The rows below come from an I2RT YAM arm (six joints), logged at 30 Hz.
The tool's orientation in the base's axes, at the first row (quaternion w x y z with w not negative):
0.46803 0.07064 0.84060 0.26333
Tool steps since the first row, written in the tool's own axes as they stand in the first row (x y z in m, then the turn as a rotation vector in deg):
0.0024 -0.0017 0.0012 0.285 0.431 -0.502
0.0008 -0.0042 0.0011 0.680 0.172 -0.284
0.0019 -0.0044 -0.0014 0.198 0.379 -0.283
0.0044 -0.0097 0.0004 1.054 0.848 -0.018
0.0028 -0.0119 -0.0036 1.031 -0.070 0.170
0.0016 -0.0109 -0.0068 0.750 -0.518 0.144
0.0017 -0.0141 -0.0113 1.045 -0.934 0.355
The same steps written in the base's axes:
-0.0001 -0.0001 -0.0032 -0.626 0.282 0.218
0.0010 -0.0029 -0.0032 -0.631 0.288 -0.302
-0.0016 -0.0036 -0.0031 -0.391 0.288 0.164
-0.0009 -0.0065 -0.0084 -0.705 1.100 -0.351
-0.0030 -0.0105 -0.0066 -0.420 0.381 -0.880
-0.0051 -0.0113 -0.0039 -0.229 -0.113 -0.887
-0.0084 -0.0156 -0.0037 -0.165 -0.280 -1.409

